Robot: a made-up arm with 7 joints.
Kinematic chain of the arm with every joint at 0, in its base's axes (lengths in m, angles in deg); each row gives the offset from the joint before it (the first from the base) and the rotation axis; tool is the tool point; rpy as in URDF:
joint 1: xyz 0 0 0 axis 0.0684 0.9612 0.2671
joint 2: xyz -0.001 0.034 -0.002 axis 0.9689 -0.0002 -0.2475
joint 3: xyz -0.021 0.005 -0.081 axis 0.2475 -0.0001 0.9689
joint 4: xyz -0.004 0 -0.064 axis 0.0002 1 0
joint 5: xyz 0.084 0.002 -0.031 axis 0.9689 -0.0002 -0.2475
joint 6: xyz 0.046 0 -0.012 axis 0.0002 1 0
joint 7: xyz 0.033 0 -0.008 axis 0.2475 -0.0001 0.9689
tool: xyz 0 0 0 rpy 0 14.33 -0.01
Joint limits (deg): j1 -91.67..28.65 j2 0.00..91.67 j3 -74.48..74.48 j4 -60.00..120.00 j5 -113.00..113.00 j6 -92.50..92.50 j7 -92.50..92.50
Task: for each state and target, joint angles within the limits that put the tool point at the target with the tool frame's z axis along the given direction. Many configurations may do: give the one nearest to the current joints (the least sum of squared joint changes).
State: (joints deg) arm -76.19 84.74 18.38 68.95 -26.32 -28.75 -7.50
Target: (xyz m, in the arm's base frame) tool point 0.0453 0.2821 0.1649 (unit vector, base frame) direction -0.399 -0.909 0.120
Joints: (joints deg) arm -91.23 91.67 39.00 55.70 2.30 -36.43 -7.50
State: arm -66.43 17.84 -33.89 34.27 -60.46 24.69 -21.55
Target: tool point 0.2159 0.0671 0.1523 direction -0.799 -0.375 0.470
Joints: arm -91.63 59.96 -18.20 6.80 -30.27 7.55 -21.55
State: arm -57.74 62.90 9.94 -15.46 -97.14 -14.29 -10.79
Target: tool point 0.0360 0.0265 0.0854 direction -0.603 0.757 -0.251
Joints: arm -62.04 90.97 8.04 -60.00 -52.76 -56.09 -10.79
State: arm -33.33 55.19 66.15 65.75 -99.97 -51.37 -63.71
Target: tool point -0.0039 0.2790 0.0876 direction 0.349 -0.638 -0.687
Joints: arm -79.10 82.67 74.48 29.08 -93.10 -87.39 -63.71
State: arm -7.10 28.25 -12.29 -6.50 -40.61 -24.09 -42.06
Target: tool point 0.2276 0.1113 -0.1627 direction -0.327 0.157 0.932
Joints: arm -34.67 24.72 -4.13 39.85 -39.52 -36.69 -42.06
